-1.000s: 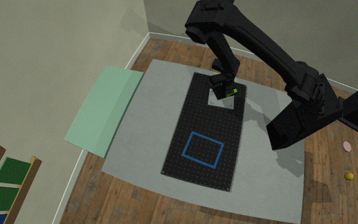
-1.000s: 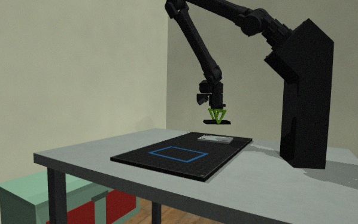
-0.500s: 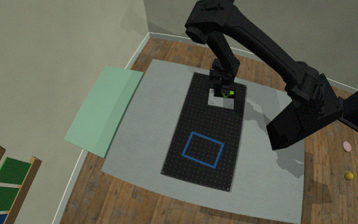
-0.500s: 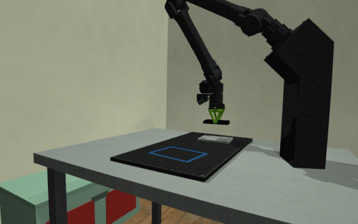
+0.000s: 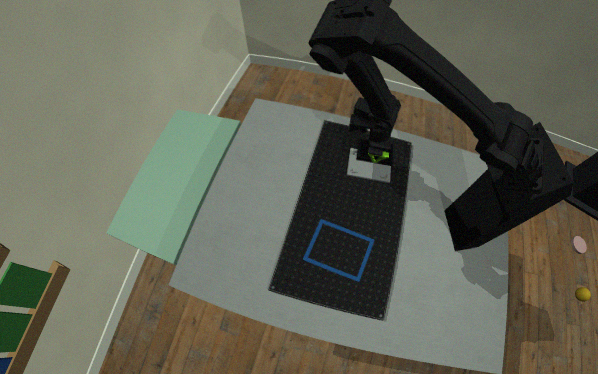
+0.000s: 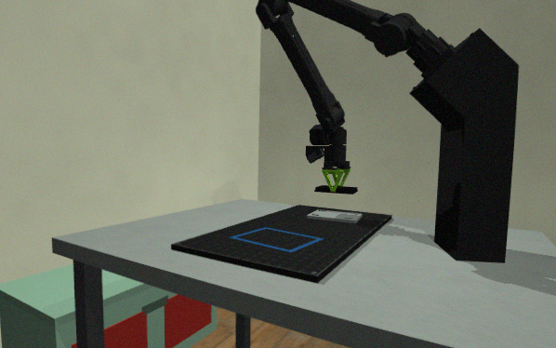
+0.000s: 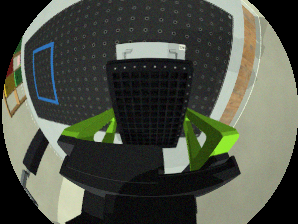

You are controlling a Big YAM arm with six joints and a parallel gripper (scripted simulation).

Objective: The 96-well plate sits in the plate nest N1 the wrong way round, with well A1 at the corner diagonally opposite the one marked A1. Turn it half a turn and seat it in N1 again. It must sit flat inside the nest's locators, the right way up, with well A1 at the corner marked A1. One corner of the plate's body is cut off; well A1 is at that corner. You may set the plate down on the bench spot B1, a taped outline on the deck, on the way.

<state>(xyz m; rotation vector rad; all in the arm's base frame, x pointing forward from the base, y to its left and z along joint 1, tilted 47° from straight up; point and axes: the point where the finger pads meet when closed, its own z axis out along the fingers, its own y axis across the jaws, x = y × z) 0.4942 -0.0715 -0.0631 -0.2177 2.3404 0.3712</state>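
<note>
Right now my hand is 10 cm above the plate nest N1. The rest, counted from my hand: black 96-well plate (right at my hand); then A1 mark (9 cm below, 9 cm ahead, 2 cm to the right).
</note>
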